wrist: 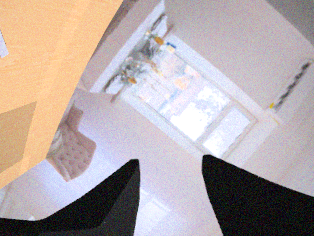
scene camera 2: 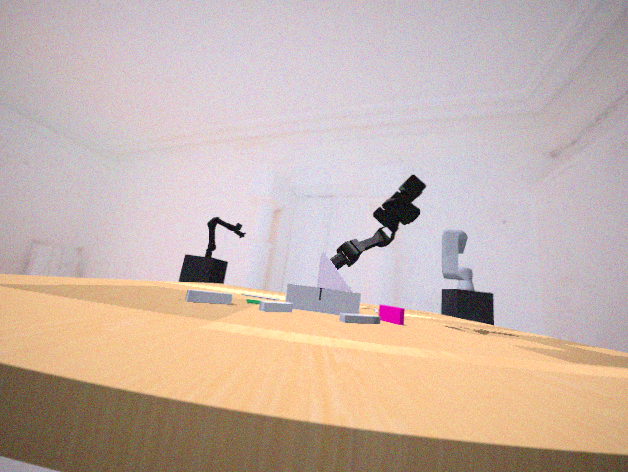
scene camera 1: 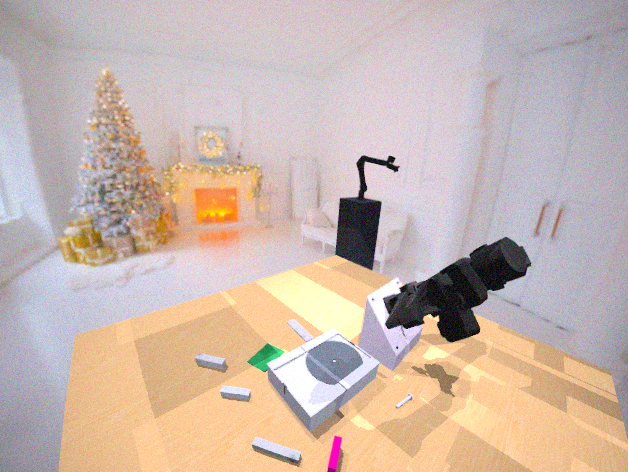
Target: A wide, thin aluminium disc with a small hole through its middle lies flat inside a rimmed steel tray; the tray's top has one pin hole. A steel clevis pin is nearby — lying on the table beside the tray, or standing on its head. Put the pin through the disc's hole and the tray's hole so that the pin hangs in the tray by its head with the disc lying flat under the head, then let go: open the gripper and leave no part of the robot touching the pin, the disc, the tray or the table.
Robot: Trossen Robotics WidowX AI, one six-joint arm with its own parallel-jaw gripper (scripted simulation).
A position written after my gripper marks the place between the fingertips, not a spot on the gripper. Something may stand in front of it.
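Note:
A steel tray (scene camera 1: 313, 401) is visible, and again as the tray (scene camera 2: 305, 298). There is also a grey aluminium disc (scene camera 1: 319, 361); scene camera 2 does not show the disc, hidden by the steel tray, and in the wrist view the disc is out of frame. My gripper (scene camera 1: 392, 324) is visible too, appearing also as the gripper (scene camera 2: 402, 195) and the gripper (wrist: 171, 165).

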